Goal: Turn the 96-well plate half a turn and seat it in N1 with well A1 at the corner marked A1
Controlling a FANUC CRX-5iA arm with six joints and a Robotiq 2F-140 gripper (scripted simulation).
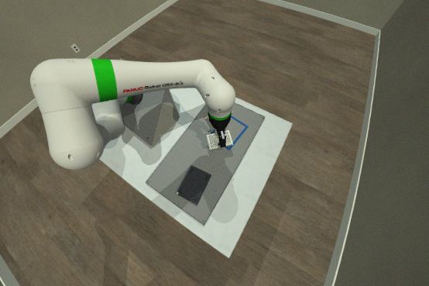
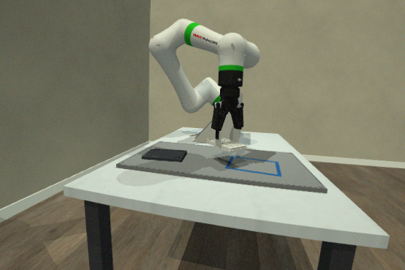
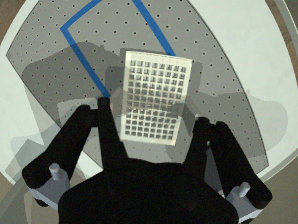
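Right now my hand is 10 mm short of the dark plate nest N1, 260 mm to the left of it and 90 mm above it. The rest, counted from my hand: white A1 corner mark: 40 mm behind, 340 mm to the right, 80 mm below; then white 96-well plate: 20 mm below.
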